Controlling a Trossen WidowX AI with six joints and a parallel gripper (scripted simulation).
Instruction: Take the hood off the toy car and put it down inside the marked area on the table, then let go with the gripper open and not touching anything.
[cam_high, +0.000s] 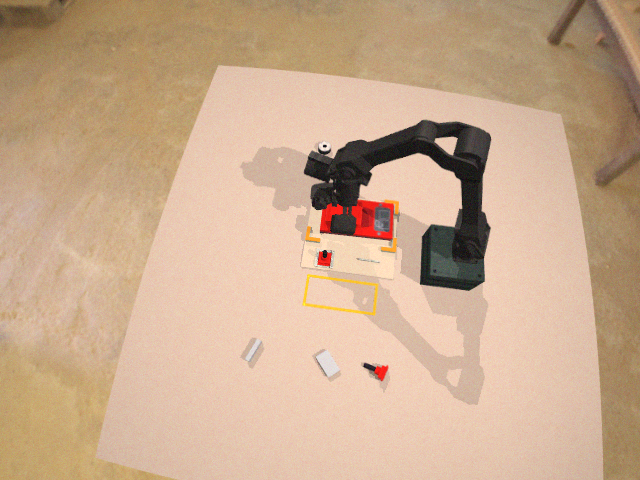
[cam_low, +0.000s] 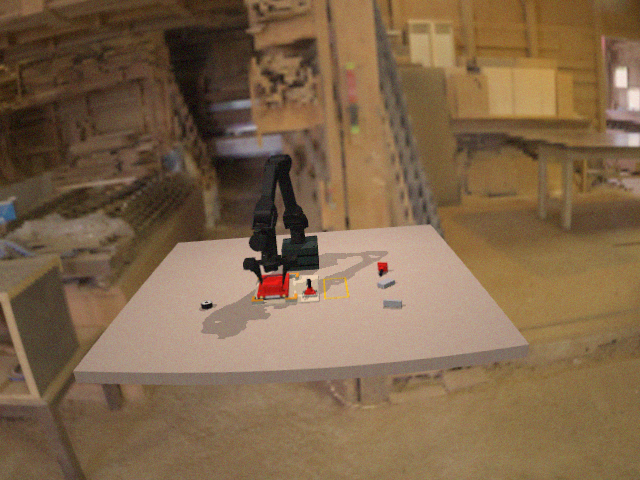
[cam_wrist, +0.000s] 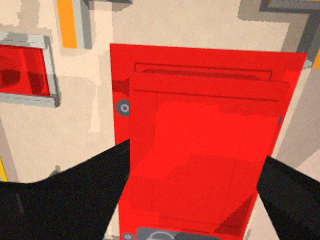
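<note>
The cream fixture plate is 20 mm behind my gripper tip, 30 mm to the left of it and 20 mm below it. Also, from my gripper tip: black wheel 90 mm ahead, 230 mm to the right, 30 mm below; hood 10 mm above.
</note>
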